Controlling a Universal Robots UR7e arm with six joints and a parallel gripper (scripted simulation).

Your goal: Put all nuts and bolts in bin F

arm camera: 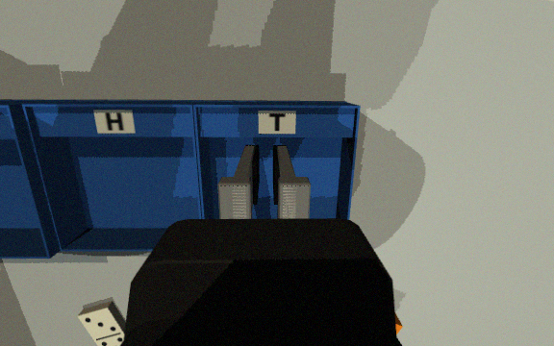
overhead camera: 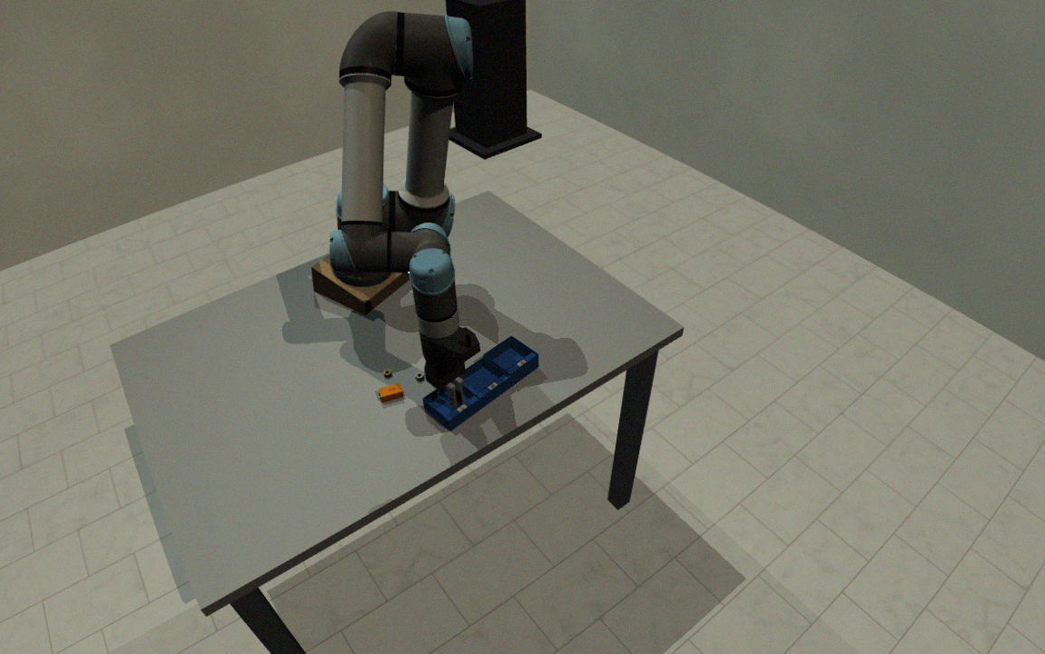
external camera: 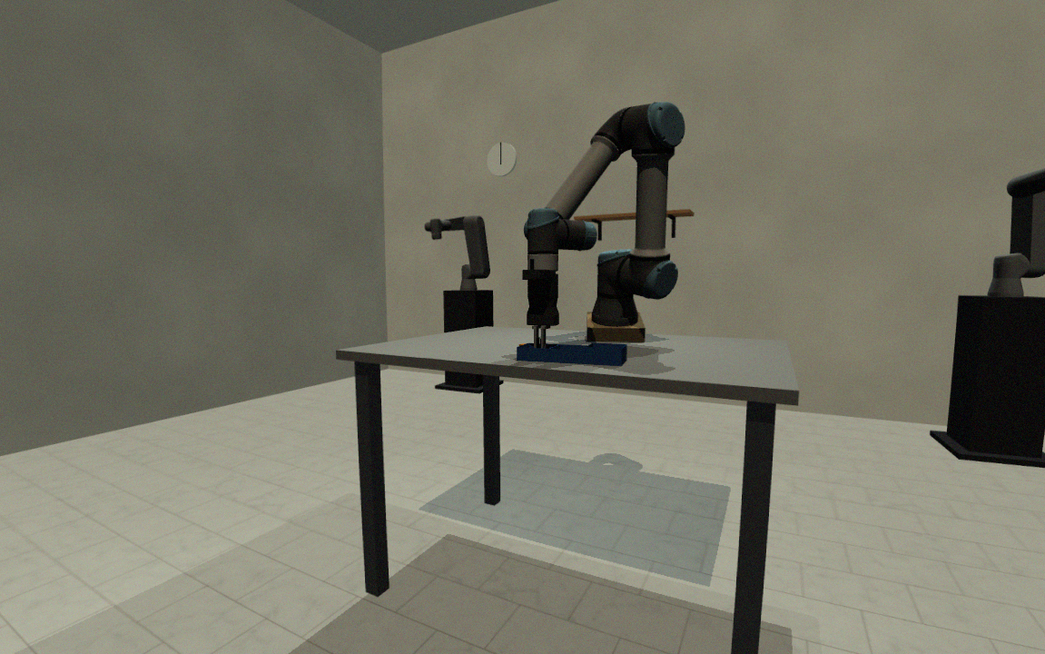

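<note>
The blue bin row is 10 mm behind my hand, 80 mm to the left of it and 20 mm below it. The rest, counted from my hand: grey bolt 120 mm behind, 30 mm to the left, 30 mm below; then orange 9 V battery 120 mm behind, 90 mm to the right, 30 mm below; then grey nut 120 mm behind, 10 mm to the right, 30 mm below.
</note>
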